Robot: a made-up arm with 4 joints.
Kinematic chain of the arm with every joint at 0, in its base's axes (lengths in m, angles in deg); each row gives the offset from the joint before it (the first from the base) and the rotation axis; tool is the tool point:
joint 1: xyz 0 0 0.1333 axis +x
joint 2: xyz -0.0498 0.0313 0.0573 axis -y
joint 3: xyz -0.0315 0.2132 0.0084 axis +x
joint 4: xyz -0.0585 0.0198 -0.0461 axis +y
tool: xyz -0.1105 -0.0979 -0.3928
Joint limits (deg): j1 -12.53..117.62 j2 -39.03..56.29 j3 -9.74..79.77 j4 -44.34..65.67
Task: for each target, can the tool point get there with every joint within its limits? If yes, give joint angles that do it. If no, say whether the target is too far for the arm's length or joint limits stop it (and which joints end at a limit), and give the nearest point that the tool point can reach.
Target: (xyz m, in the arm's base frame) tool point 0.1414 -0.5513 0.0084
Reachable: no: joint limits stop it (at a limit: joint 1, joint 3) | nearest point 0.1782 0.0244 -0.1784 | short by 0.606 m
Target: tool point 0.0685 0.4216 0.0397
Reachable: yes | joints 49.46 23.16 4.59 -19.41
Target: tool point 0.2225 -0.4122 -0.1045
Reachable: no: joint limits stop it (at a limit: joint 1, joint 3) | nearest point 0.2076 0.0234 -0.1801 | short by 0.442 m
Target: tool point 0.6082 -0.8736 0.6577
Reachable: no: too far | nearest point 0.1471 -0.3330 0.6558 | short by 0.711 m
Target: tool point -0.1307 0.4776 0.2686
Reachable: yes | joints 74.26 19.84 12.41 5.72
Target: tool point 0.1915 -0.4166 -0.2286
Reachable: no: joint limits stop it (at a limit: joint 1, joint 3) | nearest point 0.1482 0.0141 -0.2322 | short by 0.433 m
